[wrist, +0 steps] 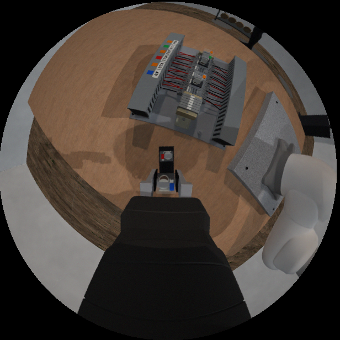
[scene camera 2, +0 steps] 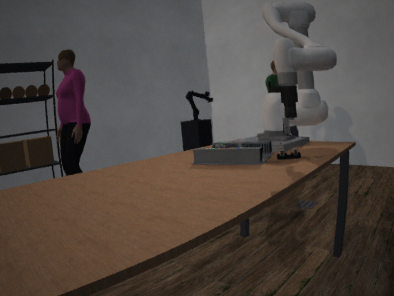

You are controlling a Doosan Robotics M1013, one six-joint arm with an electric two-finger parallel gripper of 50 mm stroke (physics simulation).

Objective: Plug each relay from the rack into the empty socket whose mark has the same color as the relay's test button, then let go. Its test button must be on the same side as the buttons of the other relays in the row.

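Pixels of known places: gripper, fingertip midpoint: [scene camera 2: 286, 132]; arm's base, link origin: [scene camera 2: 277, 139].
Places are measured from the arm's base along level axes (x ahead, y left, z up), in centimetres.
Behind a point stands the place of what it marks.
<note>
My gripper [scene camera 2: 287, 127] @(x 37.0, y 20.8, z 7.6 cm) [wrist: 165, 175] is shut on a relay [wrist: 164, 184] with a blue test button on its right side in the wrist view, raised above the table. The black rack [scene camera 2: 289, 156] @(x 38.0, y 22.3, z -2.5 cm) [wrist: 166, 168] stands below; a relay [wrist: 167, 156] in it has its red button on the left. The grey panel [scene camera 2: 227, 156] @(x 53.7, y 0.1, z -0.5 cm) [wrist: 140, 103] lies beyond the rack in the wrist view. Its row has a relay [wrist: 197, 81] with an orange button and a relay [wrist: 203, 61] with a green button, both buttons on the right. Colored marks [wrist: 158, 57] line its left duct, blue nearest. The empty sockets are hard to make out.
Terminal blocks [wrist: 190, 103] stand at the row's near end. Wires run from the row to the slotted ducts on both sides. The robot's grey base plate [wrist: 256, 145] lies right of the panel on the wooden table [scene camera 2: 150, 200] @(x 104.0, y 8.1, z -3.7 cm) [wrist: 75, 90].
</note>
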